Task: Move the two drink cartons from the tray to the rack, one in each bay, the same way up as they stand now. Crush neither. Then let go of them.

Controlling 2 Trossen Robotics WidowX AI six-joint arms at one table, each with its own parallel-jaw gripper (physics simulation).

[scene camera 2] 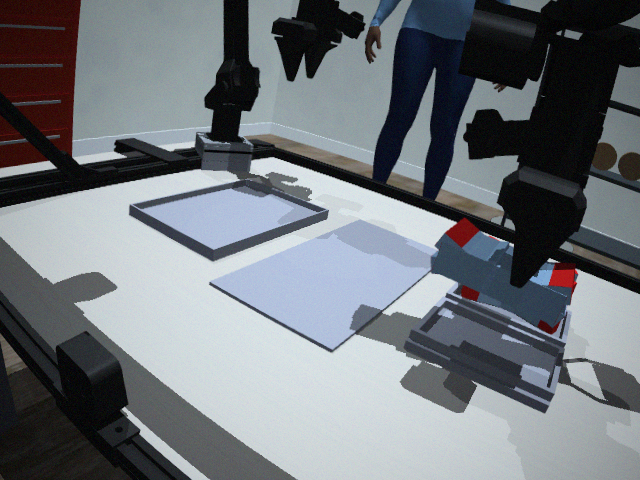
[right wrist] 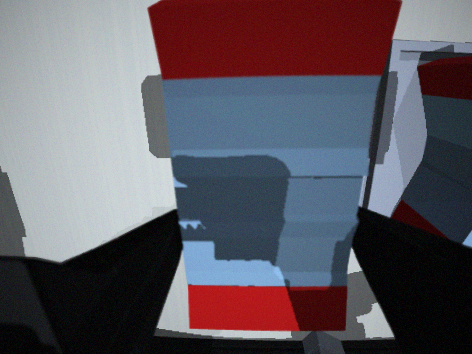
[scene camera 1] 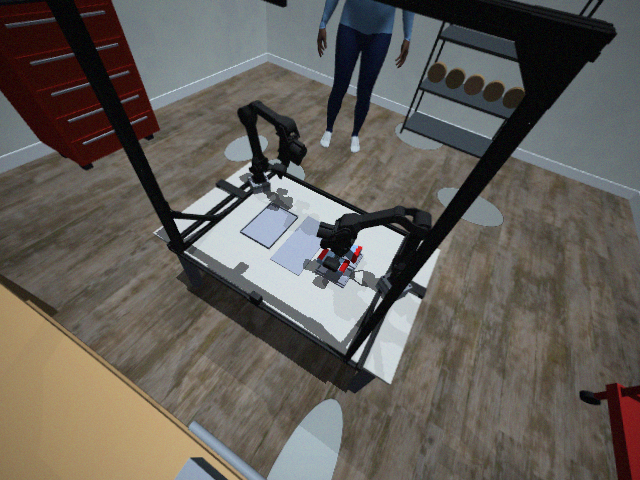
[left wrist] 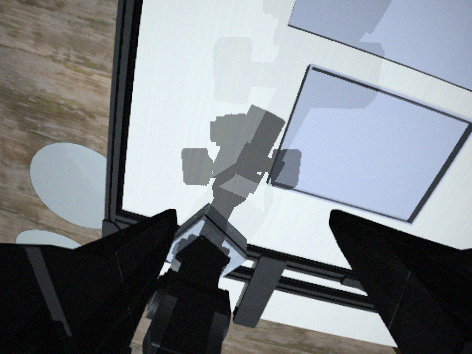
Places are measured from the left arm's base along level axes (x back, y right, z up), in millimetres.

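Where they show: left gripper, fingertip midpoint: (scene camera 2: 300, 79) (left wrist: 253, 216); right gripper, fingertip midpoint: (scene camera 2: 521, 273) (right wrist: 265, 218); left arm's base, origin of the base link: (scene camera 2: 223, 138) (scene camera 1: 258, 179) (left wrist: 202, 257).
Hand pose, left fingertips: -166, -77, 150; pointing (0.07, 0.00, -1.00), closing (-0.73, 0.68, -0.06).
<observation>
Things, the pixels of their top centre, and the offset from my left fingertips, as dx, dy, dz.
- blue drink carton with red ends, middle of its top: (right wrist: 270, 209) (scene camera 2: 514, 246) (scene camera 1: 334, 258) -505, -21, -76
- dark grey rack, middle of its top: (right wrist: 367, 155) (scene camera 2: 504, 319) (scene camera 1: 340, 261) -473, -95, -185
- empty rimmed tray, middle of its top: (scene camera 2: 233, 206) (left wrist: 369, 155) (scene camera 1: 270, 222) -126, +124, -189
My right gripper (scene camera 1: 332, 262) (scene camera 2: 523, 281) (right wrist: 265, 218) is shut on a blue drink carton with red ends (scene camera 1: 323, 254) (scene camera 2: 475, 264) (right wrist: 270, 123). It holds the carton on its side, slightly tilted, just over the near bay of the dark grey rack (scene camera 1: 341, 281) (scene camera 2: 485, 357). The second carton (scene camera 1: 356, 250) (scene camera 2: 546, 278) lies in the rack's far bay, mostly hidden behind the right arm. My left gripper (scene camera 1: 282, 169) (scene camera 2: 304, 67) (left wrist: 253, 216) is open and empty, high above the table's far left corner.
An empty rimmed tray (scene camera 1: 248, 234) (scene camera 2: 223, 250) (left wrist: 284, 154) lies at the back left. A flat grey sheet (scene camera 1: 296, 250) (scene camera 2: 328, 286) lies between it and the rack. A person (scene camera 1: 361, 52) stands behind the table. Black frame posts stand at the table's corners.
</observation>
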